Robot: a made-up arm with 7 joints. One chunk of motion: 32 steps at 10 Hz.
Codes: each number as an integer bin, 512 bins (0 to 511) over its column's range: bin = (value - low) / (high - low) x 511, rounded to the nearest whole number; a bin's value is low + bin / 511 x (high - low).
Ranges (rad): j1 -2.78..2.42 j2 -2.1..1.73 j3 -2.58..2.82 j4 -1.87..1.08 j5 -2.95..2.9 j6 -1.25..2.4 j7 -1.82..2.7
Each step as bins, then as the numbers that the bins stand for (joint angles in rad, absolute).
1 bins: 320 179 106 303 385 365 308
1 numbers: 0.4764 -0.7584 -1.4598 -0.1208 1.4575 1.3571 0.9044
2 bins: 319 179 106 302 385 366 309
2 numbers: 0.4662 -0.7584 -1.4598 -0.1266 1.4575 1.3643 0.9132
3 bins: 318 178 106 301 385 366 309
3 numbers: 0.4560 -0.7659 -1.4598 -0.1323 1.4575 1.3643 0.9132
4 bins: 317 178 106 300 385 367 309
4 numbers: 0.4458 -0.7659 -1.4598 -0.1381 1.4575 1.3714 0.9132
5 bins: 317 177 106 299 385 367 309
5 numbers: 0.4458 -0.7734 -1.4598 -0.1439 1.4575 1.3714 0.9132
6 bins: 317 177 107 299 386 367 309
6 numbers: 0.4458 -0.7734 -1.4493 -0.1439 1.4690 1.3714 0.9132
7 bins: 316 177 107 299 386 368 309
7 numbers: 0.4357 -0.7734 -1.4493 -0.1439 1.4690 1.3786 0.9132
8 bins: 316 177 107 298 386 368 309
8 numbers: 0.4357 -0.7734 -1.4493 -0.1496 1.4690 1.3786 0.9132
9 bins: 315 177 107 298 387 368 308
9 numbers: 0.4255 -0.7734 -1.4493 -0.1496 1.4804 1.3786 0.9044
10 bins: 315 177 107 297 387 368 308
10 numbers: 0.4255 -0.7734 -1.4493 -0.1554 1.4804 1.3786 0.9044
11 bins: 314 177 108 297 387 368 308
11 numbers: 0.4153 -0.7734 -1.4387 -0.1554 1.4804 1.3786 0.9044
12 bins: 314 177 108 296 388 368 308
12 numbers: 0.4153 -0.7734 -1.4387 -0.1612 1.4919 1.3786 0.9044
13 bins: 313 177 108 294 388 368 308
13 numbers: 0.4051 -0.7734 -1.4387 -0.1727 1.4919 1.3786 0.9044
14 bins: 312 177 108 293 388 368 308
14 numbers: 0.3950 -0.7734 -1.4387 -0.1785 1.4919 1.3786 0.9044
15 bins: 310 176 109 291 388 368 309
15 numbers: 0.3746 -0.7809 -1.4281 -0.1901 1.4919 1.3786 0.9132
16 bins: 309 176 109 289 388 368 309
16 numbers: 0.3644 -0.7809 -1.4281 -0.2016 1.4919 1.3786 0.9132
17 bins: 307 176 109 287 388 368 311
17 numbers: 0.3441 -0.7809 -1.4281 -0.2132 1.4919 1.3786 0.9309
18 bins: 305 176 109 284 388 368 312
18 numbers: 0.3237 -0.7809 -1.4281 -0.2305 1.4919 1.3786 0.9398
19 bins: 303 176 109 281 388 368 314
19 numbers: 0.3034 -0.7809 -1.4281 -0.2478 1.4919 1.3786 0.9575
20 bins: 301 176 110 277 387 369 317
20 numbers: 0.2830 -0.7809 -1.4176 -0.2709 1.4804 1.3857 0.9840
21 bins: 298 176 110 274 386 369 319
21 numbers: 0.2525 -0.7809 -1.4176 -0.2882 1.4690 1.3857 1.0017
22 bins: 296 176 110 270 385 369 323
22 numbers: 0.2321 -0.7809 -1.4176 -0.3113 1.4575 1.3857 1.0371
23 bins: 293 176 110 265 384 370 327
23 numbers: 0.2016 -0.7809 -1.4176 -0.3402 1.4461 1.3929 1.0724
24 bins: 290 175 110 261 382 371 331
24 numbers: 0.1711 -0.7884 -1.4176 -0.3632 1.4232 1.4000 1.1078
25 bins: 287 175 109 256 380 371 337
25 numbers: 0.1405 -0.7884 -1.4281 -0.3921 1.4003 1.4000 1.1609
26 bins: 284 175 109 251 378 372 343
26 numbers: 0.1100 -0.7884 -1.4281 -0.4210 1.3774 1.4071 1.2140
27 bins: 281 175 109 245 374 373 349
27 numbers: 0.0795 -0.7884 -1.4281 -0.4556 1.3316 1.4143 1.2670
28 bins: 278 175 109 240 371 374 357
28 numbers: 0.0490 -0.7884 -1.4281 -0.4845 1.2973 1.4214 1.3378
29 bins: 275 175 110 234 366 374 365
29 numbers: 0.0184 -0.7884 -1.4176 -0.5191 1.2400 1.4214 1.4086
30 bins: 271 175 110 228 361 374 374
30 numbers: -0.0223 -0.7884 -1.4176 -0.5538 1.1828 1.4214 1.4882
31 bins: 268 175 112 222 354 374 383
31 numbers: -0.0528 -0.7884 -1.3964 -0.5884 1.1026 1.4214 1.5678
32 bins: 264 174 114 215 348 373 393
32 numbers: -0.0935 -0.7959 -1.3753 -0.6288 1.0340 1.4143 1.6562
